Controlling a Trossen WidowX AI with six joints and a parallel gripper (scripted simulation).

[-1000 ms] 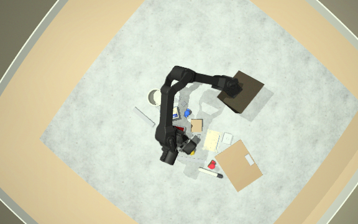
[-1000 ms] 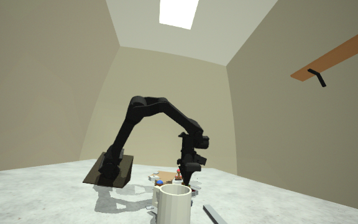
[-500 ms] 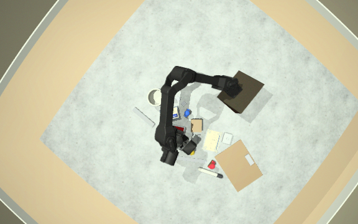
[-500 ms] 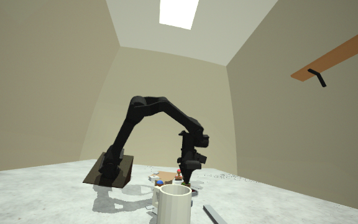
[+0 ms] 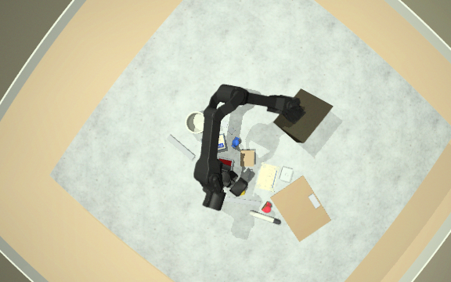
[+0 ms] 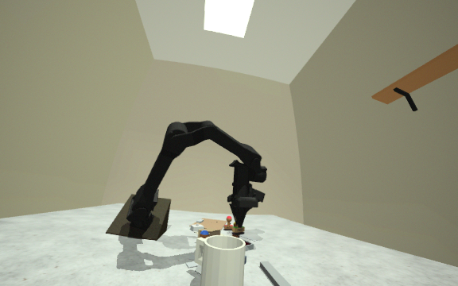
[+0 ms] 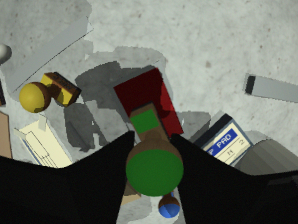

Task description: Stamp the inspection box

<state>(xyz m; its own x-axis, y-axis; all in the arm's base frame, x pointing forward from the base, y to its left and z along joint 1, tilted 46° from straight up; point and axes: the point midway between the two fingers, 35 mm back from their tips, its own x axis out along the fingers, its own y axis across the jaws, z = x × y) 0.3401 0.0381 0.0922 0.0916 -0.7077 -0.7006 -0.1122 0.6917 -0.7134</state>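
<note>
The cream card lies 10 cm behind my gripper tip, 15 cm to the left of it and 7 cm below it. Also, from my gripper tip: green-knobbed stamp: right at my gripper tip; then red ink pad: 7 cm below; then tan block: 10 cm behind, 3 cm to the left, 5 cm below.
</note>
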